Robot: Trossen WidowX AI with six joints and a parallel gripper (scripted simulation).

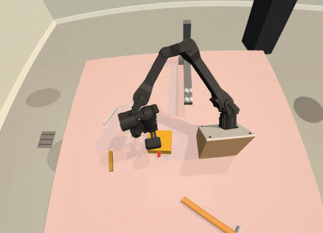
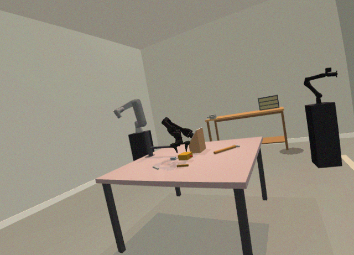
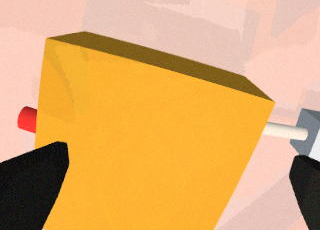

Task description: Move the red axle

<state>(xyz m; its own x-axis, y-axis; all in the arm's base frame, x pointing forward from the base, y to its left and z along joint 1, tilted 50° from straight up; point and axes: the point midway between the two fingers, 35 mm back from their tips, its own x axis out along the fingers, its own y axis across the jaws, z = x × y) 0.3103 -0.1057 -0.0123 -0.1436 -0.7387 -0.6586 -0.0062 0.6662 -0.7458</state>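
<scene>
Now: gripper tip 20 mm past the yellow beam, 20 mm to the right of it and 40 mm above it. Round my gripper tip: blue-grey block 10 mm behind, 80 mm to the right, 50 mm below; orange bar 230 mm ahead, 70 mm to the left, 60 mm below.
</scene>
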